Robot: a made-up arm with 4 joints.
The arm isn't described. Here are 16 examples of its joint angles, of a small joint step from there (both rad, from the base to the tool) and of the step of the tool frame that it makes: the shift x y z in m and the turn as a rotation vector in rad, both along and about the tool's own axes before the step.
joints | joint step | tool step
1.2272 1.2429 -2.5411 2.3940 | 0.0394 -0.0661 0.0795 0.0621 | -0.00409 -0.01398 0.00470 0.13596 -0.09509 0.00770
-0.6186 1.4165 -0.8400 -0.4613 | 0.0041 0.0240 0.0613 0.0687 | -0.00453 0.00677 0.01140 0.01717 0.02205 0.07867
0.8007 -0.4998 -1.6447 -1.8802 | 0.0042 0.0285 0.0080 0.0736 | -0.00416 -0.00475 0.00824 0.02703 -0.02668 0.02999
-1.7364 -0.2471 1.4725 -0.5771 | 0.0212 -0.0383 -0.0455 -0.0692 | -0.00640 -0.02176 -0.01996 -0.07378 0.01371 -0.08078
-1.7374 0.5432 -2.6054 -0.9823 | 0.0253 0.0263 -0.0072 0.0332 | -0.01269 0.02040 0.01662 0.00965 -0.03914 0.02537
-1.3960 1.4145 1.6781 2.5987 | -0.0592 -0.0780 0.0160 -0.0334 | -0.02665 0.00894 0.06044 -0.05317 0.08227 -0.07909
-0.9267 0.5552 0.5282 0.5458 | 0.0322 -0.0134 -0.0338 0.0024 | -0.00592 -0.00088 0.02654 -0.01734 0.00129 -0.00697
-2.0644 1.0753 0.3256 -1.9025 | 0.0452 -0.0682 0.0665 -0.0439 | 0.02149 -0.02487 -0.00533 -0.09618 -0.07690 -0.07161
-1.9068 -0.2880 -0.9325 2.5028 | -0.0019 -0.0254 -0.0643 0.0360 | -0.00992 0.00719 0.00443 0.00827 0.01462 0.08477
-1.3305 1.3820 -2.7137 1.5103 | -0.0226 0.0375 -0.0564 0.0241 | -0.00351 0.00513 0.00443 -0.05323 -0.00996 0.03858
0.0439 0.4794 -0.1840 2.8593 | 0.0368 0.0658 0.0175 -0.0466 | 0.04616 -0.02469 -0.00736 -0.06977 -0.05123 -0.06780
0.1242 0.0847 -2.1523 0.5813 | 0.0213 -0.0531 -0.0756 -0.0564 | 0.00855 -0.01816 -0.02076 -0.00391 -0.04467 -0.05444
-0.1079 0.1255 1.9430 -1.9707 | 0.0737 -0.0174 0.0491 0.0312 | -0.02084 -0.00505 -0.05832 -0.04959 -0.10430 0.05232
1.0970 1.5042 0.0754 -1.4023 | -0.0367 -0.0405 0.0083 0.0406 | 0.02300 0.03163 -0.01934 0.05986 -0.05863 0.02573
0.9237 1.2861 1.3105 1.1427 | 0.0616 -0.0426 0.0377 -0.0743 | -0.00194 0.03207 0.00103 -0.04426 0.07761 -0.11875
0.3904 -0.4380 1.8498 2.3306 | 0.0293 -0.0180 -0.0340 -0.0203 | -0.01878 0.02119 -0.00078 -0.03057 0.02373 -0.01786
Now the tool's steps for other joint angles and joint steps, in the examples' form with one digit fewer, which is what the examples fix.
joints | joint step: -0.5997 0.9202 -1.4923 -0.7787 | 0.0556 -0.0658 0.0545 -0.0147
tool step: 0.0273 0.0202 0.0226 -0.0212 -0.0461 0.0994
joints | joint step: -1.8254 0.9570 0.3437 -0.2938 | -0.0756 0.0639 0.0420 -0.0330
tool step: 0.0122 0.0307 -0.0401 0.0597 0.0168 0.0051
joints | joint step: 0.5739 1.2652 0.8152 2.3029 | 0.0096 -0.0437 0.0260 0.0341
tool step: -0.0040 0.0049 0.0069 0.0285 0.0216 -0.0221
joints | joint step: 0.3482 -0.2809 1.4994 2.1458 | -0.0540 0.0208 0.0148 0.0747
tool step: 0.0216 -0.0418 -0.0049 0.0370 -0.0481 0.0776
